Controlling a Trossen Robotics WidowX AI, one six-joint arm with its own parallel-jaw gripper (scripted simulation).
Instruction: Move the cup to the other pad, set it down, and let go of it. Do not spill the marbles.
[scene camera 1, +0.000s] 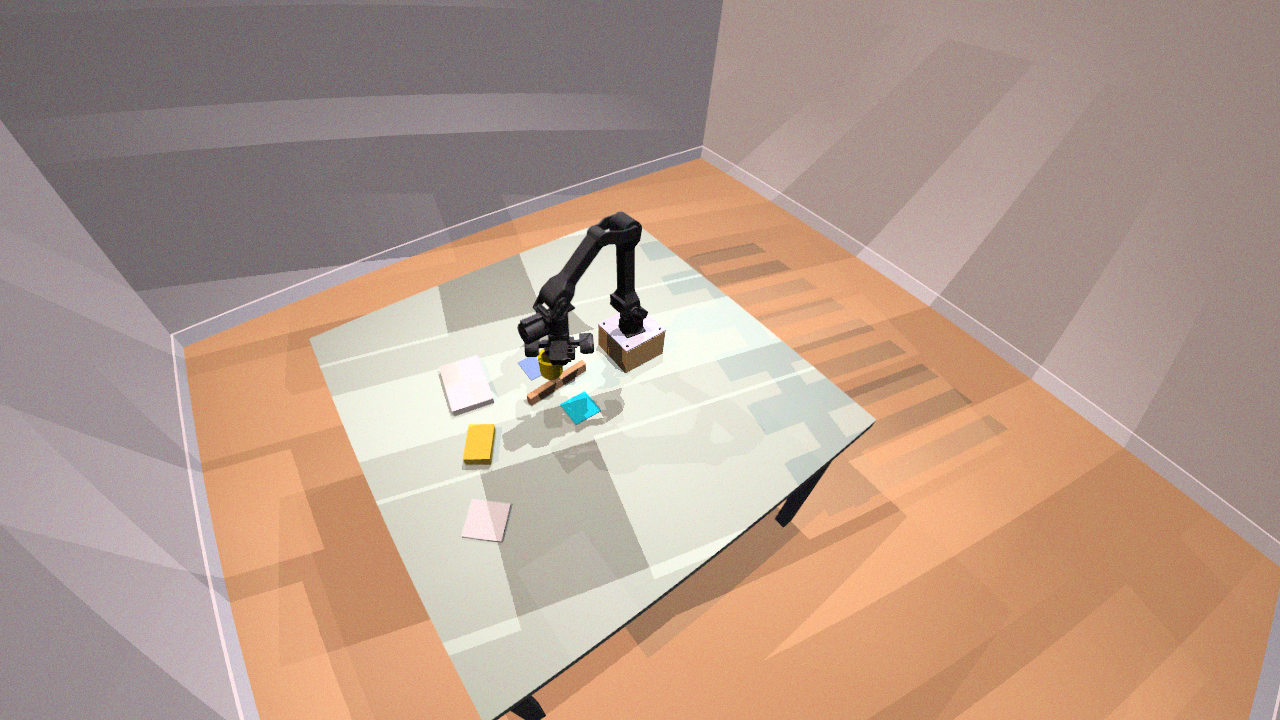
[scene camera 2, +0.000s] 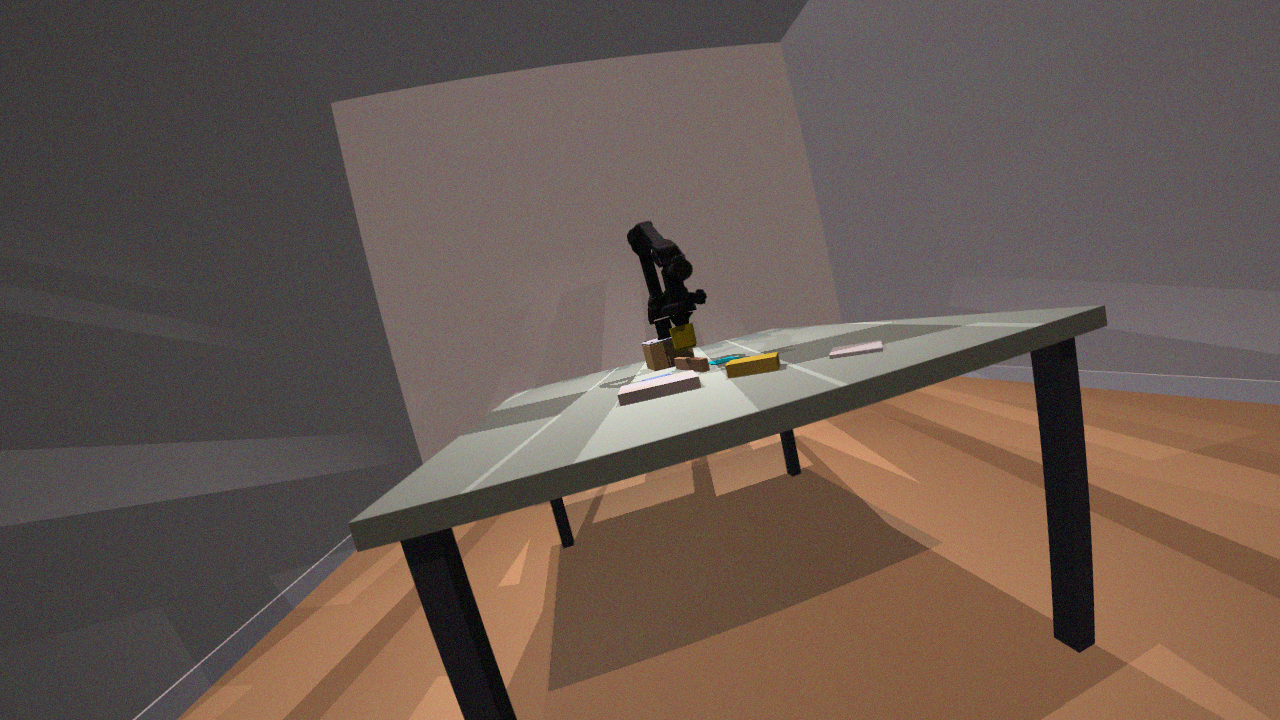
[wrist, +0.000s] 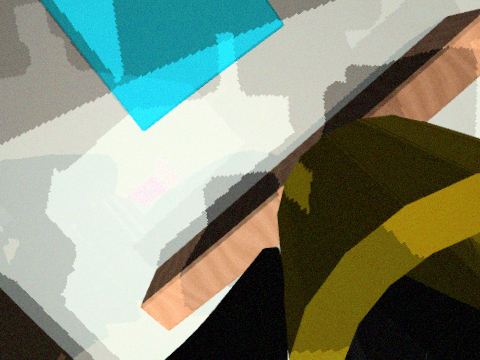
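Observation:
The gripper (scene camera 1: 561, 364), (scene camera 2: 686, 337), (wrist: 299, 260) is visible. Wooden bar (scene camera 1: 545, 390), (wrist: 424, 80). Cyan pad (scene camera 1: 581, 407), (wrist: 152, 63).

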